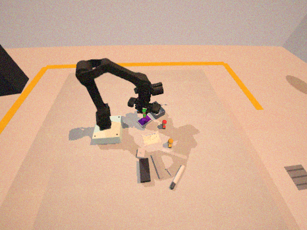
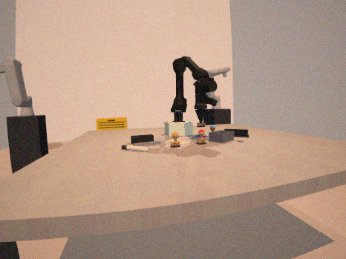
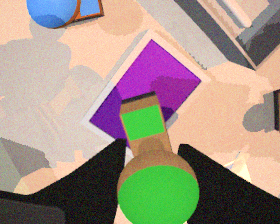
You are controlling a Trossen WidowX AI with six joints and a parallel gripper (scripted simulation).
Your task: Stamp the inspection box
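My gripper tip is 8 cm above the purple ink pad. The rest, counted from my gripper tip: green-knobbed stamp right at my gripper tip; then grey tray 9 cm ahead, 8 cm below, 6 cm to the left; then blue-knobbed stamp 9 cm to the left, 7 cm below, 2 cm behind.
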